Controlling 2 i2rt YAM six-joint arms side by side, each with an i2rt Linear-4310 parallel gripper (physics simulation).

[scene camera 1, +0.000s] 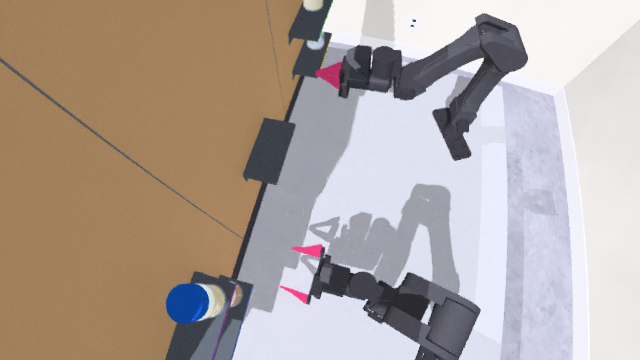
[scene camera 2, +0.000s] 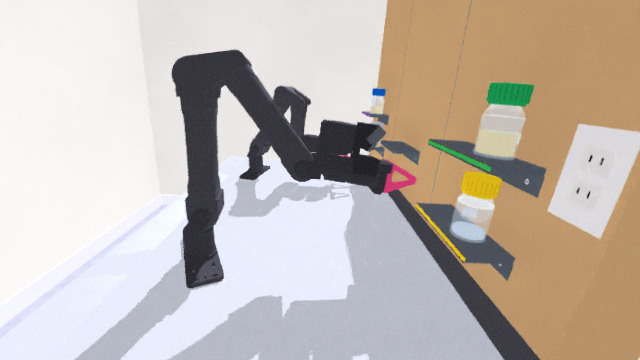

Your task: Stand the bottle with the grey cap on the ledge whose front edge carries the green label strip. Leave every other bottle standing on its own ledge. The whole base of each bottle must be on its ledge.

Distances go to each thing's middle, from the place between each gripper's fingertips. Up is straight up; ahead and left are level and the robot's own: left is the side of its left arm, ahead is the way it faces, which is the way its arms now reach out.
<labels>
I see my right gripper 4 cm short of the yellow-strip ledge (scene camera 2: 488, 252), 13 cm to the left of it and 5 cm above it. The rest, counted from my right hand: bare ledge (scene camera 1: 267, 157) 5 cm ahead, 27 cm to the left, 2 cm above; then green-strip ledge (scene camera 2: 508, 167) 4 cm ahead, 13 cm to the right, 9 cm above; then yellow-capped bottle (scene camera 2: 474, 209) 4 cm ahead, 16 cm to the right, 1 cm above.
Now: the blue-capped bottle (scene camera 1: 186, 303) 9 cm ahead of my left hand, 10 cm to the left of it and 26 cm above it. Also, from my left hand: yellow-strip ledge 8 cm ahead, 64 cm to the right, 6 cm above; then bare ledge 9 cm ahead, 24 cm to the right, 13 cm above; then green-strip ledge 8 cm ahead, 64 cm to the right, 20 cm above.
</labels>
